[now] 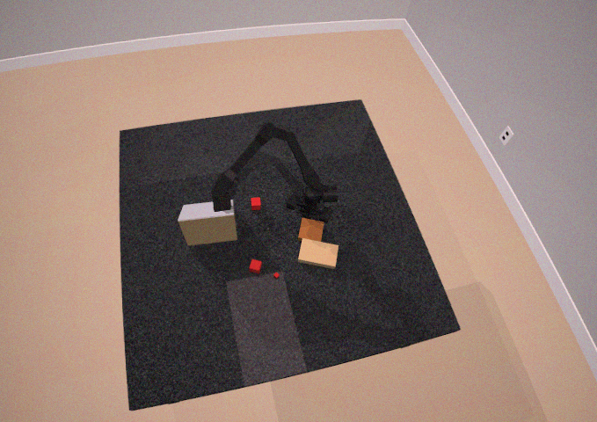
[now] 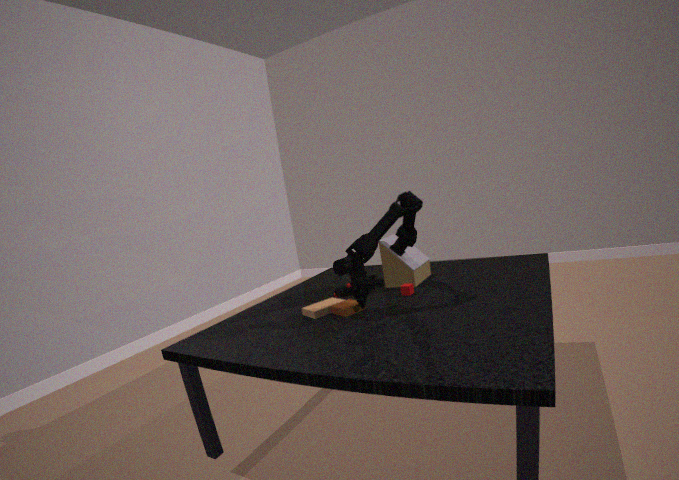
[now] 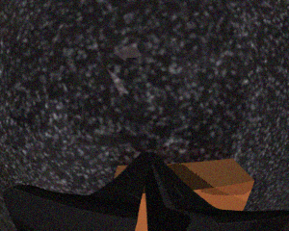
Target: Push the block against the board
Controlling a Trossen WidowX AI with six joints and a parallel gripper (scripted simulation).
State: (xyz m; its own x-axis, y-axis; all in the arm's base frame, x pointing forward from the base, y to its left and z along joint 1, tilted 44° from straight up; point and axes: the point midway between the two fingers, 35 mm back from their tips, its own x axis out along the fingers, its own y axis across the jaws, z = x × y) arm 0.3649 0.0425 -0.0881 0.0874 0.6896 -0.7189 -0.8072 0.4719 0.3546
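My gripper tip is now 7 cm to the left of the square block. Round my gripper tip: light tan board: 18 cm to the right; red piece: 23 cm to the right, 19 cm behind.
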